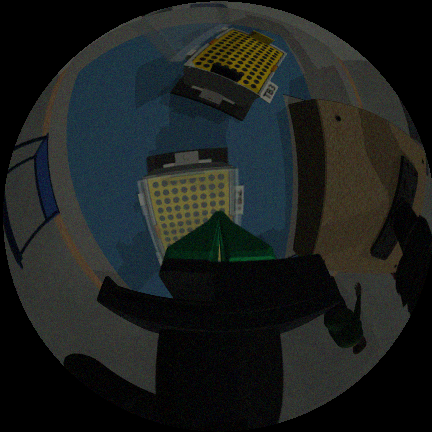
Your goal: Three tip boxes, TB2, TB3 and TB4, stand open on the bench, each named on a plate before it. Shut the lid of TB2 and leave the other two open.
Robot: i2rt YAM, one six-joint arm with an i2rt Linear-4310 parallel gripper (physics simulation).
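Where they show: gripper, between the fingertips: (218, 216); arm's base, origin of its link: (398, 213).
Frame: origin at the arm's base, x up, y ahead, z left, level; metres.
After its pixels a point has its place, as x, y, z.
The nearer tip box (187, 195) {-0.116, 0.319, 0.027} has a pale yellow grid of holes under a clear lid that looks down over it. Its name plate (239, 200) {-0.191, 0.244, 0.062} is too blurred to read. The box TB3 (237, 57) {-0.136, 0.275, -0.134} is farther off at the top, with a bright yellow uncovered grid, some black tips and its plate (269, 92) {-0.191, 0.206, -0.119} readable. A faint clear panel (172, 40) leans out at its far left side. My gripper (218, 216) {-0.115, 0.291, 0.048} is shut and empty, its green fingertips together over the near part of the nearer box and hiding that part. TB4 cannot be made out.
Both boxes are on a blue surface (100, 125) {-0.192, 0.455, -0.069} with a grey border. A brown block (342, 200) {-0.105, 0.107, 0.026} with a black bar (397, 215) {-0.001, 0.042, 0.003} stands at the right. A blue-edged frame (46, 180) is at the far left. A dark green object (343, 326) is at the lower right.
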